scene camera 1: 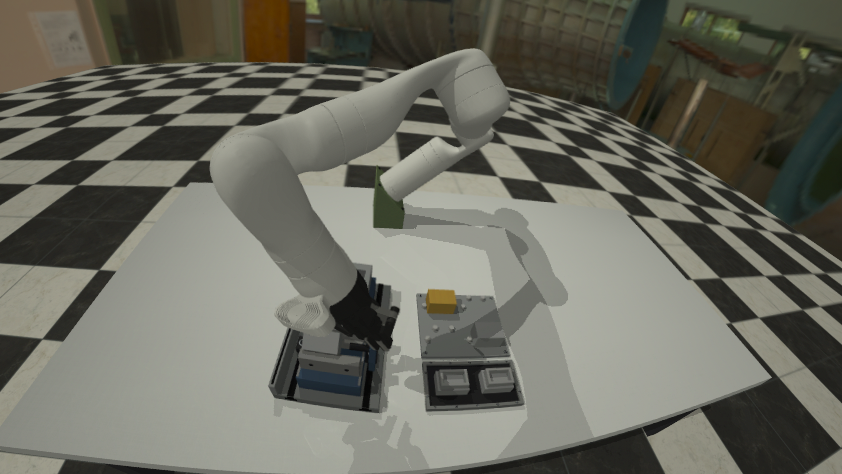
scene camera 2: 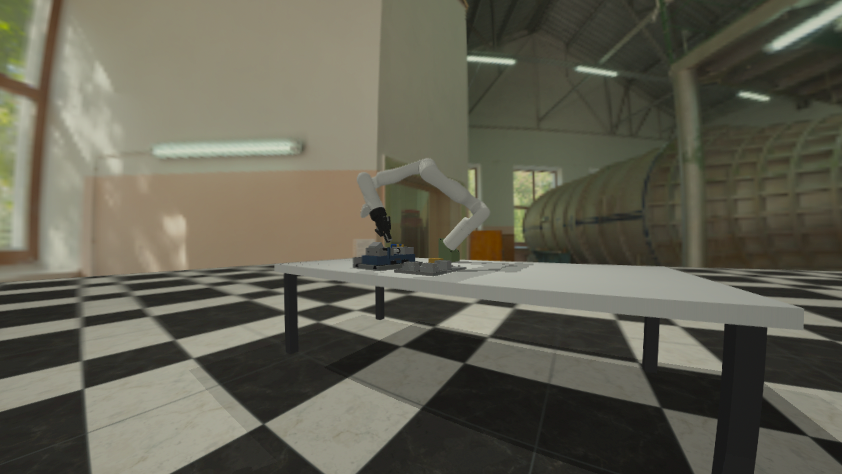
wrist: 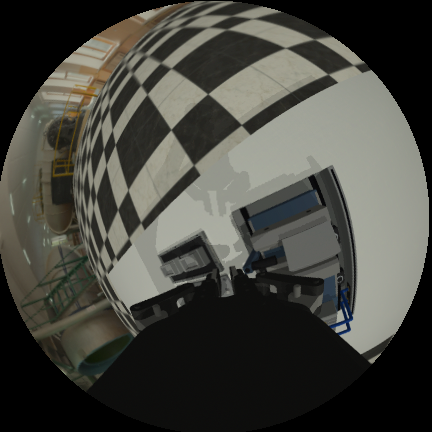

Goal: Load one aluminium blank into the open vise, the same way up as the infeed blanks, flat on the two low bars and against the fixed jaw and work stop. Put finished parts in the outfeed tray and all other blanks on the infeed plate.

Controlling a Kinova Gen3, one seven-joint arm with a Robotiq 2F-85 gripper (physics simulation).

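Frame: origin at the arm's base, x left, y ahead, z down, level; metres.
Seen in the pictures: gripper, between the fingertips: (scene camera 1: pixel 383 345) (scene camera 2: pixel 389 241) (wrist: pixel 224 274); arm's base, origin of its link: (scene camera 1: pixel 389 188) (scene camera 2: pixel 448 245).
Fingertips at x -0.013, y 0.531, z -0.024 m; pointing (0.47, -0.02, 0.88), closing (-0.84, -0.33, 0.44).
Observation:
Offsets run from my fingertips to a thing's top centre. "pt": to the spot under its first point. Level surfaces: height alone.
The vise {dx -0.084, dy -0.090, dz +0.026 m} (scene camera 1: pixel 329 382) (wrist: pixel 287 207) (scene camera 2: pixel 382 256) stands at the table's front, left of centre, with blue jaws. A grey aluminium blank {dx -0.101, dy -0.020, dz +0.002 m} (scene camera 1: pixel 322 343) (wrist: pixel 310 247) lies in it between the jaws. My gripper (scene camera 1: pixel 383 341) (wrist: pixel 224 274) (scene camera 2: pixel 385 235) hangs low at the vise's right side, near the blank's end. Its fingers are nearly together and I see nothing held between them. The infeed plate {dx +0.179, dy -0.135, dz +0.117 m} (scene camera 1: pixel 471 312) lies right of the vise and bears one orange block {dx +0.133, dy -0.182, dz +0.081 m} (scene camera 1: pixel 441 300). The outfeed tray (scene camera 1: pixel 474 405) (wrist: pixel 183 246) in front of the plate holds two grey finished parts {pt dx +0.133, dy +0.013, dz +0.098 m} (scene camera 1: pixel 452 380) {pt dx +0.222, dy +0.015, dz +0.098 m} (scene camera 1: pixel 497 379).
The white table {dz +0.125 m} (scene camera 1: pixel 588 294) (scene camera 2: pixel 588 289) stands on a checkered floor. The arm's green base (scene camera 1: pixel 387 206) is at the back middle. The arm arches over the vise's rear. A blue handle {pt dx -0.137, dy -0.205, dz +0.062 m} (wrist: pixel 343 312) sticks out at the vise's end.

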